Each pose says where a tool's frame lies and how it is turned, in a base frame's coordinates. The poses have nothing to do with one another.
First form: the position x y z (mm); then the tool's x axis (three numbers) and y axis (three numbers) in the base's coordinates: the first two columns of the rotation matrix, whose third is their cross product.
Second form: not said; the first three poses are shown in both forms.
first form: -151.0, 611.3, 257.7, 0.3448, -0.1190, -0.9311, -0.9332, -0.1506, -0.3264
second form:
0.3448, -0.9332, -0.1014, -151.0
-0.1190, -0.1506, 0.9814, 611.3
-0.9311, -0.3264, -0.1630, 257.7
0, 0, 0, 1

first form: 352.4, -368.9, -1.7, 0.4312, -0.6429, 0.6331, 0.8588, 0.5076, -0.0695
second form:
0.4312, 0.8588, -0.2767, 352.4
-0.6429, 0.5076, 0.5737, -368.9
0.6331, -0.0695, 0.7710, -1.7
0, 0, 0, 1

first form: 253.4, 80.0, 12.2, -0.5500, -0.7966, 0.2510, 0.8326, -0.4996, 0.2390
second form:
-0.5500, 0.8326, -0.0650, 253.4
-0.7966, -0.4996, 0.3404, 80.0
0.2510, 0.2390, 0.9380, 12.2
0, 0, 0, 1

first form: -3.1, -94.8, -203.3, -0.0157, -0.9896, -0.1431, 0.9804, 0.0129, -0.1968
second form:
-0.0157, 0.9804, 0.1966, -3.1
-0.9896, 0.0129, -0.1434, -94.8
-0.1431, -0.1968, 0.9700, -203.3
0, 0, 0, 1

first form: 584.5, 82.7, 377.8, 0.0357, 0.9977, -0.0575, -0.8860, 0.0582, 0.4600
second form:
0.0357, -0.8860, 0.4623, 584.5
0.9977, 0.0582, 0.0345, 82.7
-0.0575, 0.4600, 0.8860, 377.8
0, 0, 0, 1

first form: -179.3, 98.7, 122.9, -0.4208, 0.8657, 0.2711, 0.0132, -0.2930, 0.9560
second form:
-0.4208, 0.0132, 0.9070, -179.3
0.8657, -0.2930, 0.4059, 98.7
0.2711, 0.9560, 0.1119, 122.9
0, 0, 0, 1

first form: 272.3, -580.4, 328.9, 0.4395, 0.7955, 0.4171, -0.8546, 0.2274, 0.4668
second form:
0.4395, -0.8546, 0.2765, 272.3
0.7955, 0.2274, -0.5616, -580.4
0.4171, 0.4668, 0.7798, 328.9
0, 0, 0, 1

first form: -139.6, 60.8, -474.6, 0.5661, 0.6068, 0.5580, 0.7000, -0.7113, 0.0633
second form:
0.5661, 0.7000, 0.4353, -139.6
0.6068, -0.7113, 0.3548, 60.8
0.5580, 0.0633, -0.8274, -474.6
0, 0, 0, 1

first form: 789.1, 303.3, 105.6, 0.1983, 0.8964, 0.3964, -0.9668, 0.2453, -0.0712
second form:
0.1983, -0.9668, -0.1611, 789.1
0.8964, 0.2453, -0.3691, 303.3
0.3964, -0.0712, 0.9153, 105.6
0, 0, 0, 1

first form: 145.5, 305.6, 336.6, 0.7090, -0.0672, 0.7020, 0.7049, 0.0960, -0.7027
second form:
0.7090, 0.7049, -0.0202, 145.5
-0.0672, 0.0960, 0.9931, 305.6
0.7020, -0.7027, 0.1154, 336.6
0, 0, 0, 1

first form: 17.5, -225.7, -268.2, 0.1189, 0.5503, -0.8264, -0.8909, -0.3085, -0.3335
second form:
0.1189, -0.8909, -0.4385, 17.5
0.5503, -0.3085, 0.7759, -225.7
-0.8264, -0.3335, 0.4536, -268.2
0, 0, 0, 1

